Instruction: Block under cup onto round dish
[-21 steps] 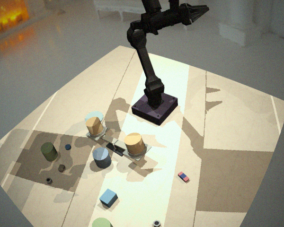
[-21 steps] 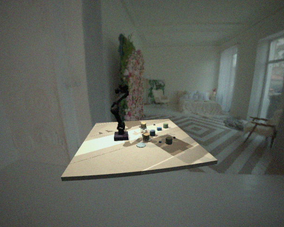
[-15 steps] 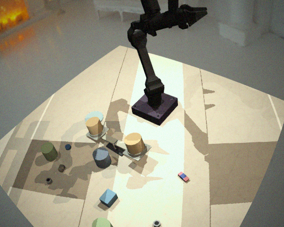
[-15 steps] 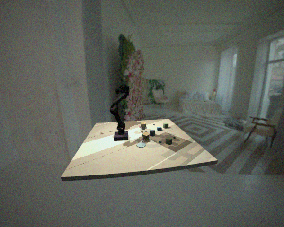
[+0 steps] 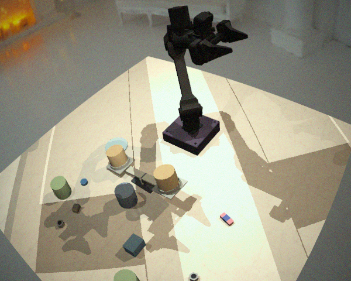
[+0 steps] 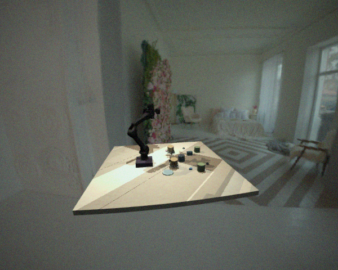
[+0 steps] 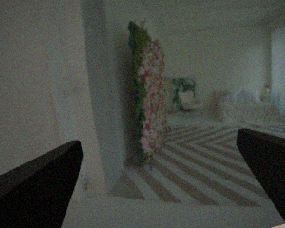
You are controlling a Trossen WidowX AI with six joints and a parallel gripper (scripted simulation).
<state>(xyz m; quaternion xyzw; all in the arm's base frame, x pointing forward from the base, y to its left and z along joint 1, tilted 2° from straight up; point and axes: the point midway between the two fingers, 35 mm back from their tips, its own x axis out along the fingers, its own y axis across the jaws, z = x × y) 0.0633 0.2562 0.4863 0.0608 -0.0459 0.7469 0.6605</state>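
Now: gripper tip 50 cm above the grey block, 39 cm to the left of it and 23 cm short of it. Also, from my gripper tip: blue cube: 52 cm below, 44 cm ahead, 8 cm to the right; blue cylinder: 50 cm below, 31 cm ahead, 26 cm to the right; red-blue block: 53 cm below, 16 cm ahead, 8 cm to the left.
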